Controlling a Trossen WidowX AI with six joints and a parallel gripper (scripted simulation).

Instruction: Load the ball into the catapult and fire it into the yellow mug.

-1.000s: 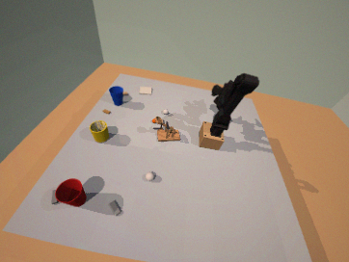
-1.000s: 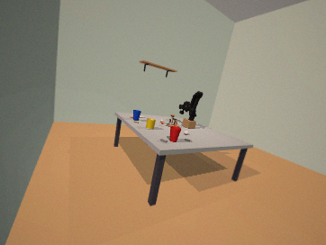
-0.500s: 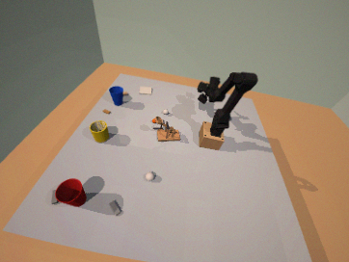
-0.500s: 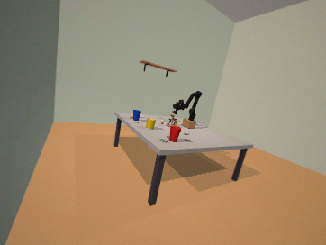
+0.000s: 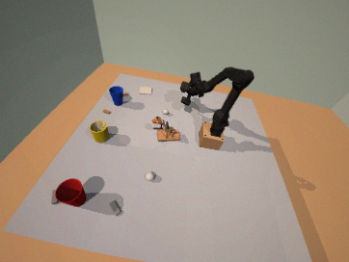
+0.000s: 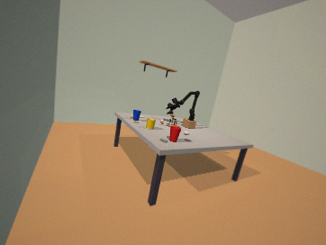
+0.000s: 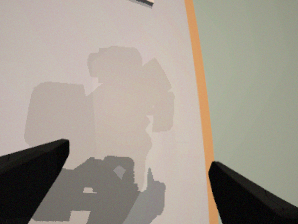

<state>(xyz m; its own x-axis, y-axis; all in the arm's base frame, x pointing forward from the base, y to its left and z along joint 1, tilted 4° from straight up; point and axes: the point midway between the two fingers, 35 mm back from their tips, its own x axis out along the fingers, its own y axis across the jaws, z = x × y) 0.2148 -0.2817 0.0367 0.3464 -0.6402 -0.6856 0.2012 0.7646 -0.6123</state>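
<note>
My gripper tip is now 9 cm short of the wooden catapult, 32 cm to the right of it and 6 cm above it. The rest, counted from my gripper tip: blue mug: 48 cm ahead, 10 cm to the left, 11 cm below; white pad: 33 cm ahead, 13 cm to the right, 13 cm below; orange ball: 17 cm ahead, 23 cm to the left, 12 cm below.
</note>
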